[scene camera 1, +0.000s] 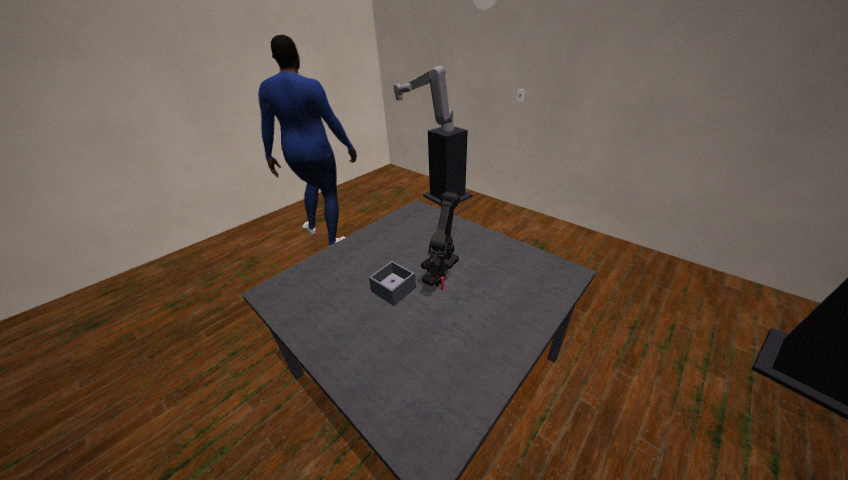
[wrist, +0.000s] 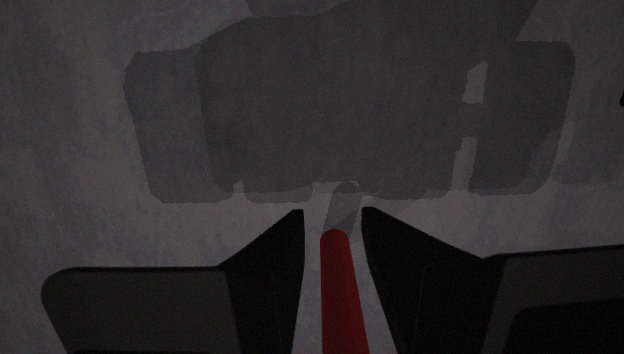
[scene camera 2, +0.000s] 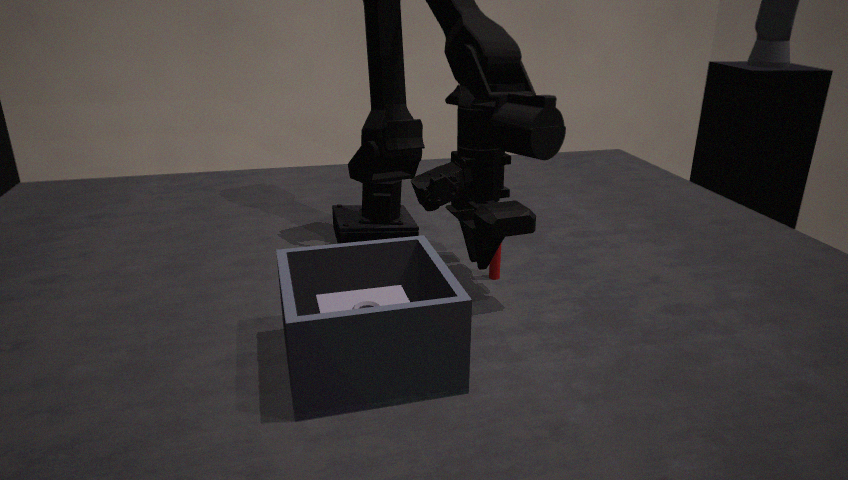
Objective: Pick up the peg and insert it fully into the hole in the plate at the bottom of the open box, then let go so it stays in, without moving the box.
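Places are measured from the arm's base along level axes (x ahead, y left, z up), in millimetres.
Pixels of known places: gripper, fingertip midpoint: (scene camera 1: pixel 438 284) (wrist: pixel 332 219) (scene camera 2: pixel 478 265); arm's base, link origin: (scene camera 1: pixel 444 258) (scene camera 2: pixel 380 217).
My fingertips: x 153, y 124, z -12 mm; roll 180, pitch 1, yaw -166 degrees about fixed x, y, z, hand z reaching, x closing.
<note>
For each thing: its top centre in the pictures, then the offset to it from my fingertips. Level surfaces: height alone.
- red peg, top centre: (scene camera 2: pixel 497 220) (scene camera 1: pixel 442 277) 8 mm back, 23 mm left, 58 mm up
- open grey box, top centre: (scene camera 2: pixel 365 272) (scene camera 1: pixel 391 275) 178 mm ahead, 139 mm right, 76 mm up
- pale plate, top centre: (scene camera 2: pixel 366 306) (scene camera 1: pixel 392 280) 178 mm ahead, 139 mm right, 39 mm up
- grey table, surface height: 22 mm down
The red peg (scene camera 1: pixel 442 283) (scene camera 2: pixel 495 264) (wrist: pixel 342 300) stands upright on the table, to the right of the box in scene camera 2's view. My gripper (scene camera 1: pixel 437 279) (scene camera 2: pixel 483 261) (wrist: pixel 332 219) points down around the peg, its fingers low over the table and partly closed. The wrist view shows the peg between the fingers, with a narrow gap on each side. The peg's top is hidden in the wrist view. The open grey box (scene camera 1: pixel 404 291) (scene camera 2: pixel 380 356) sits upright beside the gripper. A pale plate (scene camera 1: pixel 385 281) (scene camera 2: pixel 339 299) with a round hole lies at its bottom; the near wall partly hides it in scene camera 2's view.
The box's raised walls stand close to the gripper on the grey table (scene camera 1: pixel 416 380) (scene camera 2: pixel 595 386). My arm's base (scene camera 2: pixel 374 226) stands behind the box. Off the table are a person in blue (scene camera 1: pixel 300 118) and a grey arm (scene camera 1: pixel 439 95) on a black pedestal (scene camera 1: pixel 446 160) (scene camera 2: pixel 758 142).
</note>
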